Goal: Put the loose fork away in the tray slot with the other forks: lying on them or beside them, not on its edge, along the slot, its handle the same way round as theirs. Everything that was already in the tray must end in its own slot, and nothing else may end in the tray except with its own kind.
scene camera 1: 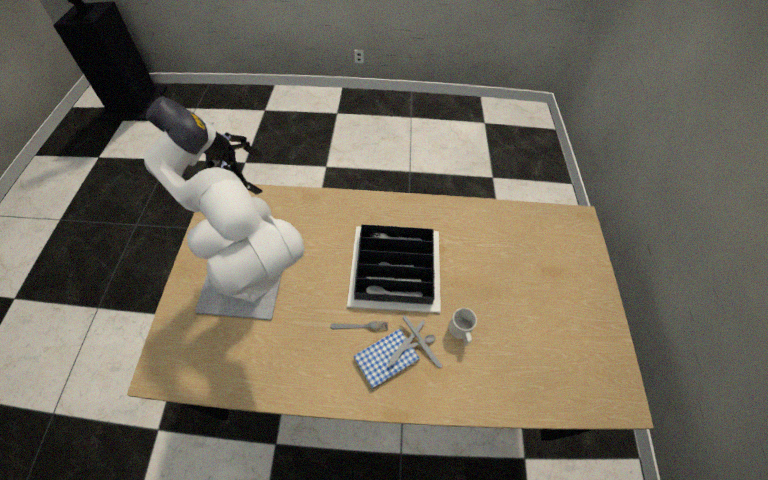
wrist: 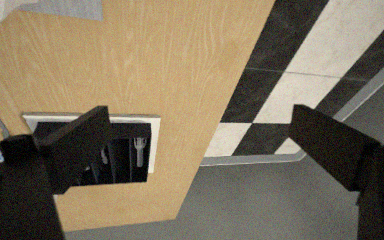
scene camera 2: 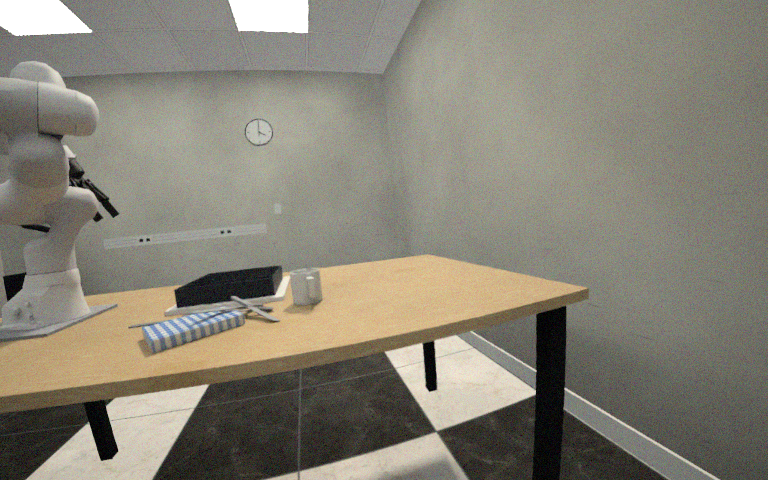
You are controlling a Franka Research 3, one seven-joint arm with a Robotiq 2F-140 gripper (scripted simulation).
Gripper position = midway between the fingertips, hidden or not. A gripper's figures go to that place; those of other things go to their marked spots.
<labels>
The gripper (scene camera 1: 259, 173): 1.35 m from the lens. A white mug (scene camera 1: 463, 321): 1.39 m from the lens. A black slotted tray (scene camera 1: 372, 251) is 1.41 m from the lens.
</labels>
